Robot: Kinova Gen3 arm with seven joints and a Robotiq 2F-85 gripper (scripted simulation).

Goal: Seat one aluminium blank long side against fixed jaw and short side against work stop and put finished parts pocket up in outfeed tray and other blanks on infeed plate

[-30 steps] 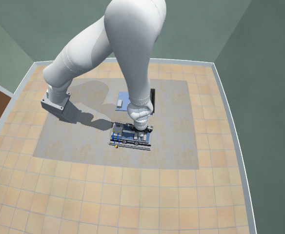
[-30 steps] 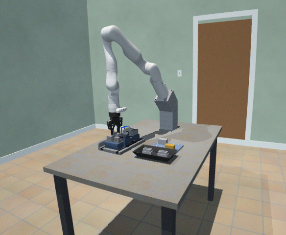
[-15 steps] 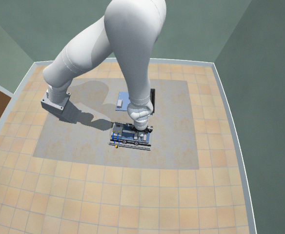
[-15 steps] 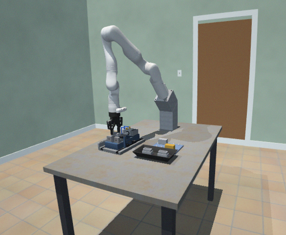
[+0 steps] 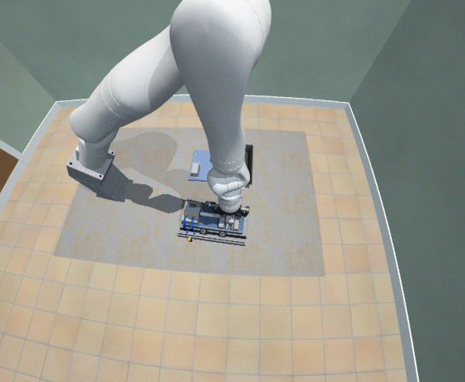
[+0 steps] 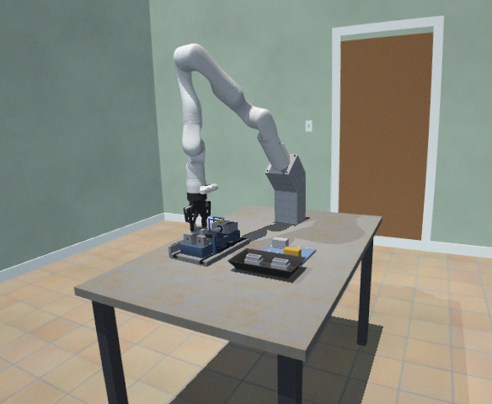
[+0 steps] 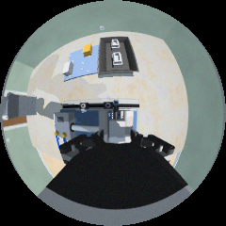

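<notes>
My hand is 30 mm short of the fixed jaw and 40 mm above it. The rest, counted from my hand: vise (70 mm behind, 80 mm below); work stop (50 mm to the left, 30 mm below); hose end block (170 mm behind, 40 mm below).
</notes>
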